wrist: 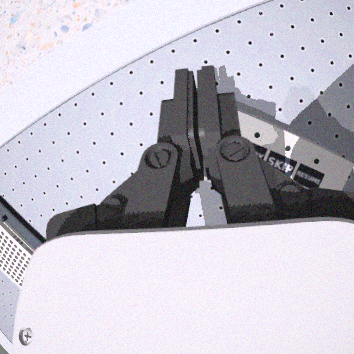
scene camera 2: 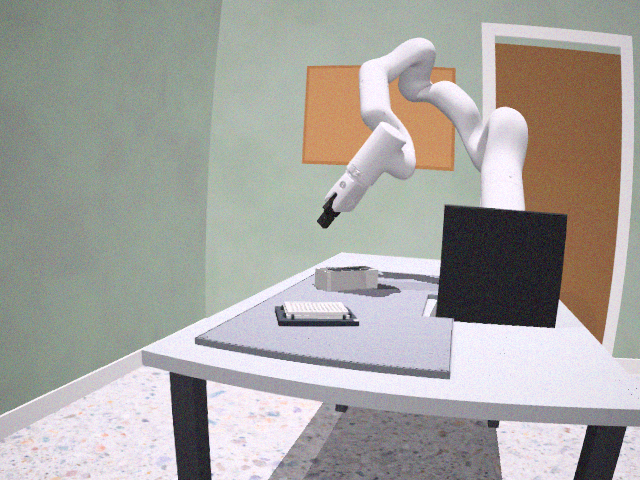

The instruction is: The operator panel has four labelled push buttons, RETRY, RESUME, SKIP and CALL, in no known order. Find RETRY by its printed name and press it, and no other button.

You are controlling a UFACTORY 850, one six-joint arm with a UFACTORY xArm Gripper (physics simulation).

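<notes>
The operator panel is a pale grey box on the mat; in the wrist view part of it shows right of the fingers. Its SKIP label and RESUME label are readable. Left of SKIP, a third dark label is mostly covered by the finger; its last letter looks like Y. The fourth label and the button caps cannot be made out; the gripper hides part of the panel. My gripper is shut and empty, tilted, high above the table and apart from the panel.
A white well plate sits in a dark holder nearer the scene camera. A black upright board stands at the right. The perforated grey mat lies on the white table.
</notes>
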